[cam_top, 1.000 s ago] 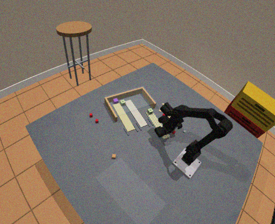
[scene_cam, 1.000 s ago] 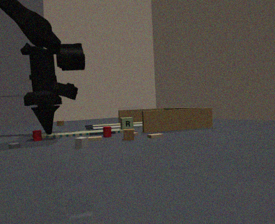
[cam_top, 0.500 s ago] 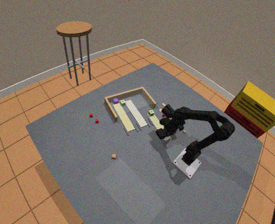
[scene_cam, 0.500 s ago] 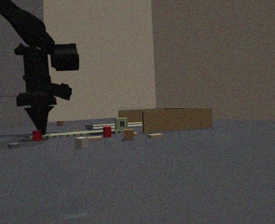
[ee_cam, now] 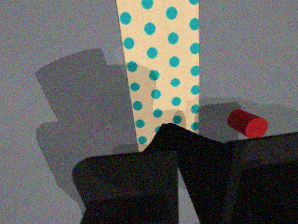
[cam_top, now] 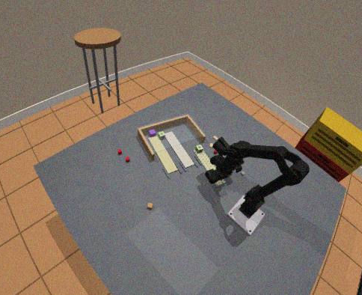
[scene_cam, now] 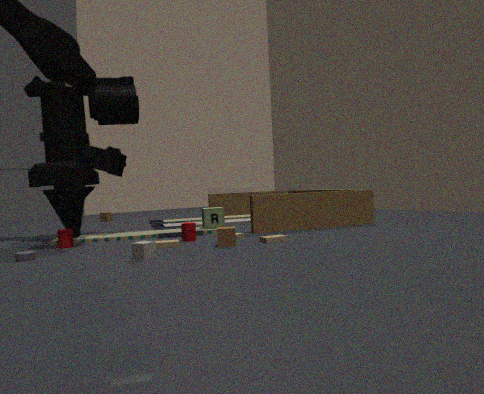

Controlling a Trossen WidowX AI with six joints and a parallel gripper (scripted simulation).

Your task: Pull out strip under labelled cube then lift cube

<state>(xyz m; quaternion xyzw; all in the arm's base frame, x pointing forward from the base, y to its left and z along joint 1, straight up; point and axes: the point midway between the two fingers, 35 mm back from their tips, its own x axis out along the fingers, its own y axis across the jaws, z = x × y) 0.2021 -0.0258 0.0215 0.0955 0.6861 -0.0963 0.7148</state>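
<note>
The dotted strip is 90 mm ahead of my gripper tip and 30 mm to the right of it.
</note>
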